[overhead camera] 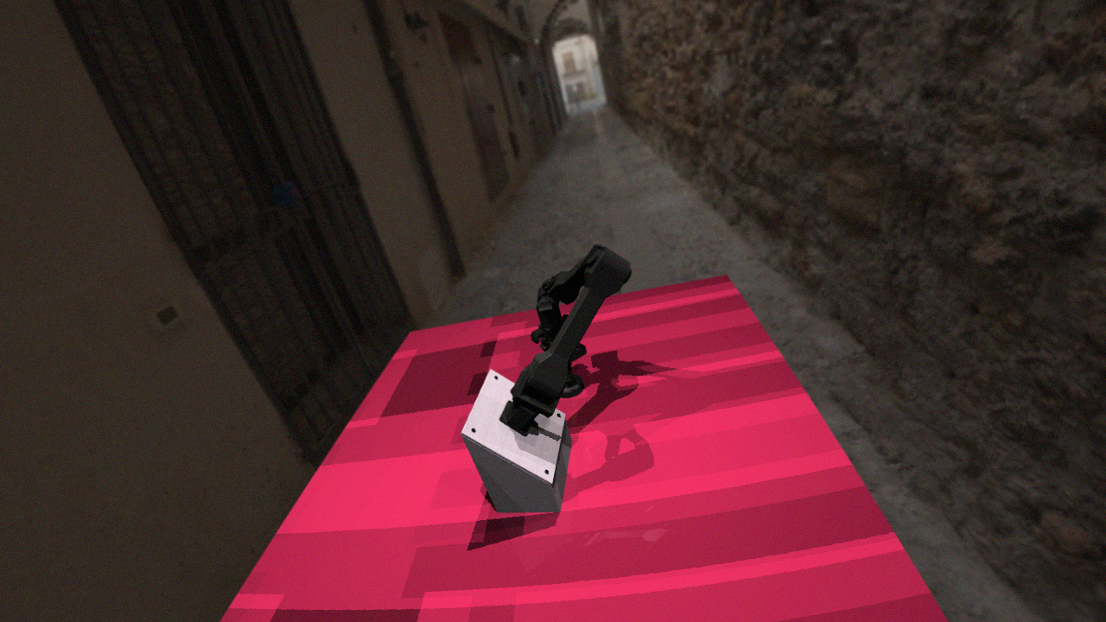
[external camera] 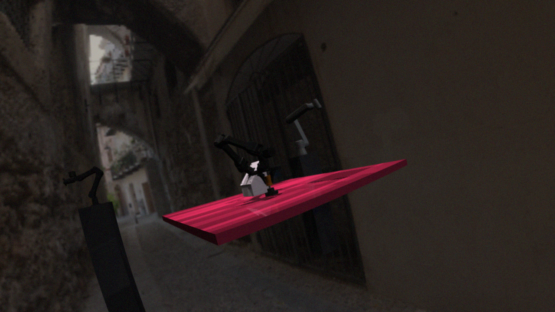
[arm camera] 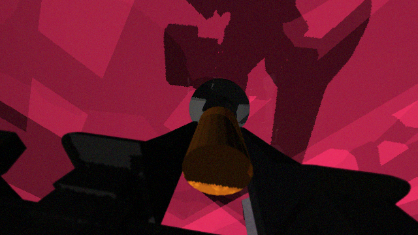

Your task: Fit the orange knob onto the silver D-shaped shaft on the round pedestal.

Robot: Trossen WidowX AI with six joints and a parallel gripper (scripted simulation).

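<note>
Now: the orange knob 3 cm above my gripper tip. Round my gripper tip: dark round pedestal 4 cm below.
</note>
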